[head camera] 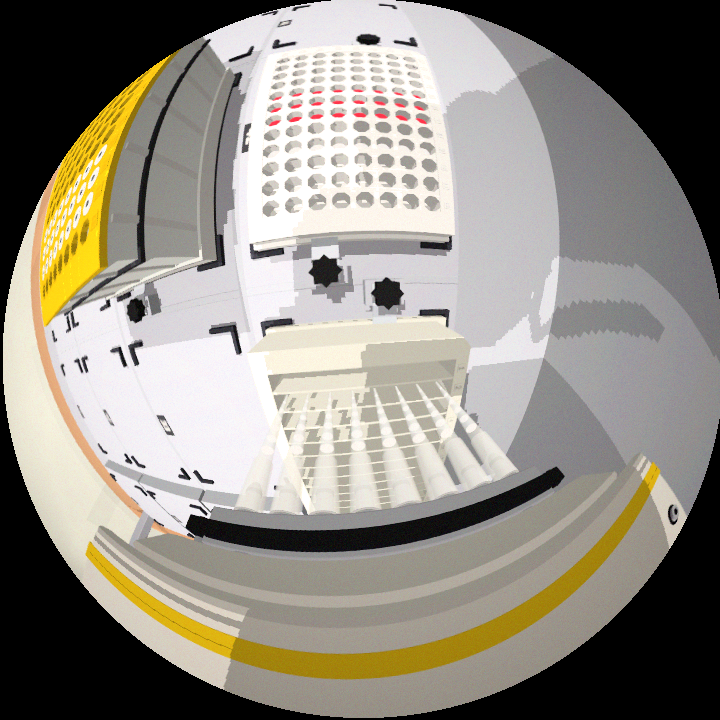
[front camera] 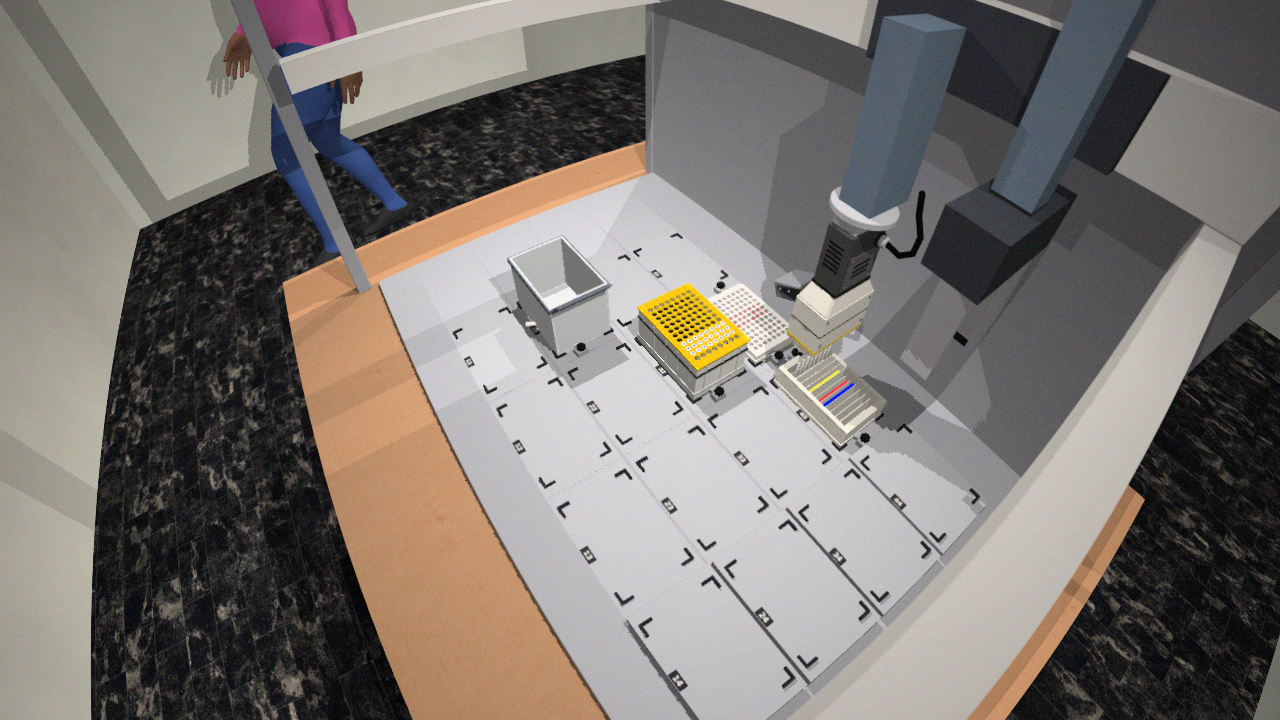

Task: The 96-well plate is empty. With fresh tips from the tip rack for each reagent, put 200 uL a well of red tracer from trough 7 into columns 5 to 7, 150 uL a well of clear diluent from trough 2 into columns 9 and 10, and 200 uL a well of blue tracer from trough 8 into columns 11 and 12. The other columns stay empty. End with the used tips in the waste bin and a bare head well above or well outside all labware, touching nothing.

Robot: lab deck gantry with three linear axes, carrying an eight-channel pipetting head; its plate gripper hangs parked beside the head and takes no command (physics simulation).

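My pipetting head carries eight tips over the trough rack. Their ends reach down among the clear-looking troughs at its plate-side end; exact trough and depth are unclear. Yellow, red and blue troughs show in the front view. The 96-well plate has red in columns 5 to 7; no colour shows in its other columns. The yellow tip rack holds several columns of white tips beside emptied holes. My plate gripper hangs parked, its finger state unclear.
The grey waste bin stands beyond the tip rack, towards the left. A dark box hangs on a second column to the right of the head. Black knobs sit between plate and trough rack. A person walks outside the deck.
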